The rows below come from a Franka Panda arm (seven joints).
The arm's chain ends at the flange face. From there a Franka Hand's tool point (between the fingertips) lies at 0.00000 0.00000 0.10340 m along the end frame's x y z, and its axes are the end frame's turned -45 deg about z.
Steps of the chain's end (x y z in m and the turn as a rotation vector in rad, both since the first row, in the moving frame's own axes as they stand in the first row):
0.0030, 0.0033, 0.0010, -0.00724, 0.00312, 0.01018
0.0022, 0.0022, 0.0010, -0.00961, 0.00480, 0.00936
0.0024, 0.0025, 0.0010, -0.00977, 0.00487, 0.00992
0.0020, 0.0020, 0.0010, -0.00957, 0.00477, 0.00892
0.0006, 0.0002, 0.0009, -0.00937, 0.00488, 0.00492
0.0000, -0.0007, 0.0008, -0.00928, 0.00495, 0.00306
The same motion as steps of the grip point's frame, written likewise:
-0.0005, 0.0052, 0.0010, -0.00733, -0.00291, 0.01018
-0.0004, 0.0042, 0.0010, -0.01019, -0.00340, 0.00936
-0.0004, 0.0045, 0.0010, -0.01035, -0.00346, 0.00992
-0.0004, 0.0039, 0.0010, -0.01014, -0.00339, 0.00892
0.0000, 0.0016, 0.0009, -0.01008, -0.00317, 0.00492
0.0002, 0.0005, 0.0008, -0.01006, -0.00306, 0.00306

